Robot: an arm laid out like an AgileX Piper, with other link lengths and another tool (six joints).
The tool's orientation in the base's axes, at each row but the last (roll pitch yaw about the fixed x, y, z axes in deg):
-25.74, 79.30, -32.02
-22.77, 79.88, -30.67
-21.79, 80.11, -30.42
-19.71, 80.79, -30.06
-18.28, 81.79, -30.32
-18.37, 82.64, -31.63
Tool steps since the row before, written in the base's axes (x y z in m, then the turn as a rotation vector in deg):
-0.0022, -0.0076, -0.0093, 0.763, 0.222, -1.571
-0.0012, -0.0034, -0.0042, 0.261, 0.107, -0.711
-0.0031, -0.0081, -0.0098, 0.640, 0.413, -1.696
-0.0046, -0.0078, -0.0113, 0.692, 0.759, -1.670
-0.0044, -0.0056, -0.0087, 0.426, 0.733, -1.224
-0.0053, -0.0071, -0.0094, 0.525, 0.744, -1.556
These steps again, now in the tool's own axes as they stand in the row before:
0.0095, -0.0070, -0.0029, 1.642, 0.435, 0.463
0.0043, -0.0032, -0.0014, 0.730, 0.191, 0.126
0.0099, -0.0078, -0.0034, 1.730, 0.614, 0.296
0.0111, -0.0079, -0.0048, 1.683, 0.962, 0.290
0.0085, -0.0060, -0.0043, 1.211, 0.861, 0.098
0.0092, -0.0077, -0.0047, 1.550, 0.908, 0.151

